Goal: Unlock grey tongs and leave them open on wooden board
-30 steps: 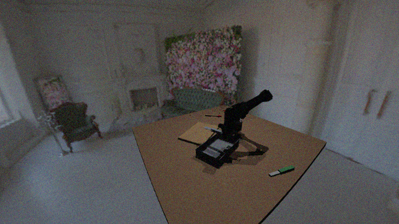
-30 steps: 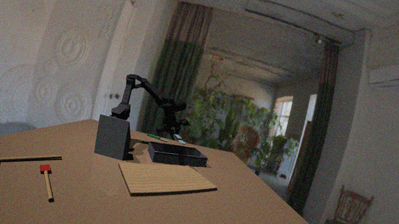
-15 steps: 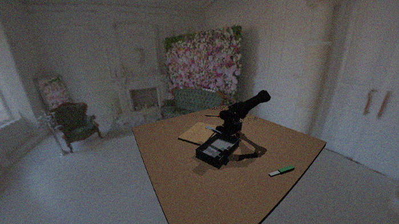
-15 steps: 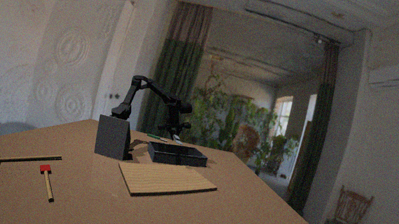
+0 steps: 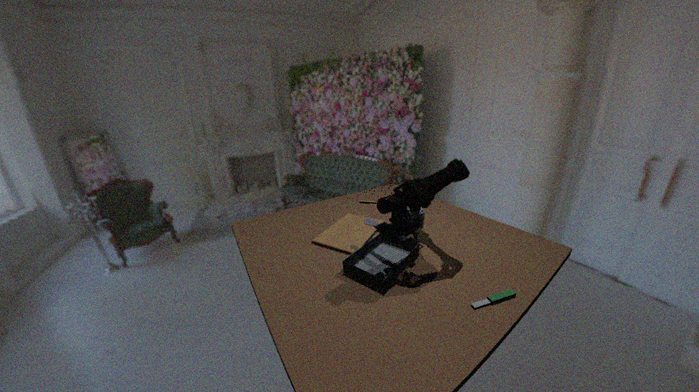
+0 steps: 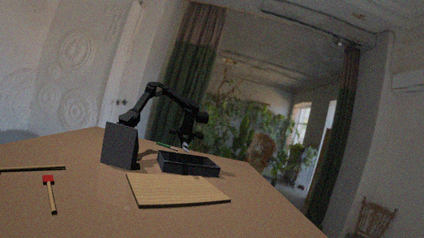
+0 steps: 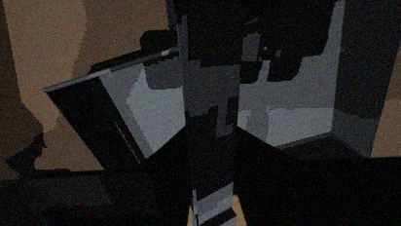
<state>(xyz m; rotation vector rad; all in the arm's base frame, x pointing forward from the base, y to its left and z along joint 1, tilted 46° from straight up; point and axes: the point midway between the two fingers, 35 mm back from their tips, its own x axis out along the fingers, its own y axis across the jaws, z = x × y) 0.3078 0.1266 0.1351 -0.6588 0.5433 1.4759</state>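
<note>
The wooden board is 33 cm to the right of my gripper tip and 9 cm below it. The rest, counted from my gripper tip: roasting tin 4 cm ahead, 3 cm to the right, 7 cm below; then red spatula 54 cm behind, 53 cm to the right, 9 cm below.
</note>
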